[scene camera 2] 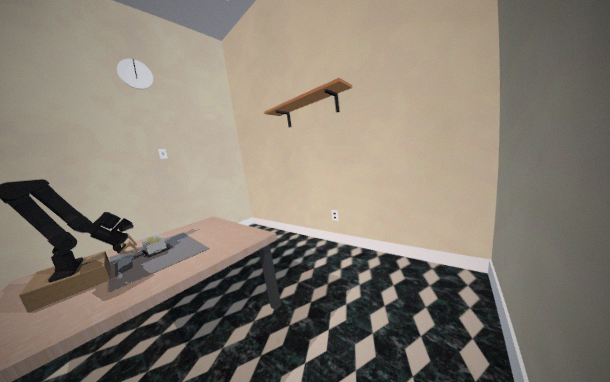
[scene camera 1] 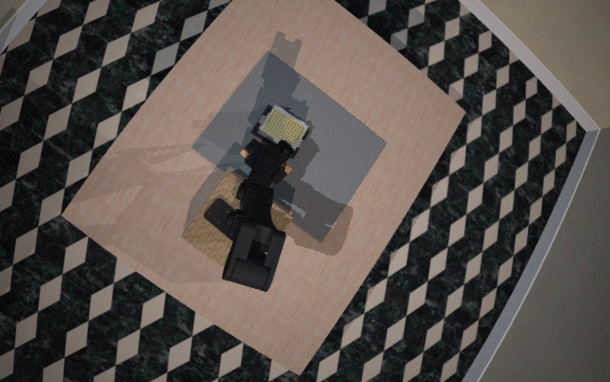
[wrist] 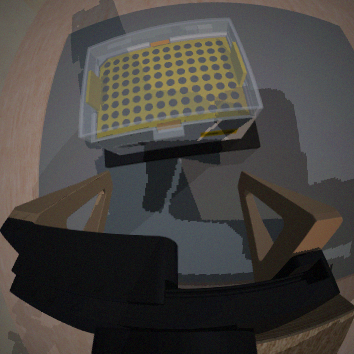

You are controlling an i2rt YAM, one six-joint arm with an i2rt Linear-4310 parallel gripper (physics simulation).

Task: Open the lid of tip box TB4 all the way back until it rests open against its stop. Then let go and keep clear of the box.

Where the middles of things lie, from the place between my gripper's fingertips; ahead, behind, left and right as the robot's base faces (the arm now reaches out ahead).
Right now the lid (scene camera 1: pixel 279 124) is 7 cm ahead of my hand, 2 cm above it and 1 cm to the left of it. From my hand the other things lie so: tip box (scene camera 1: pixel 256 131) (7 cm ahead, 1 cm to the left, 1 cm below).
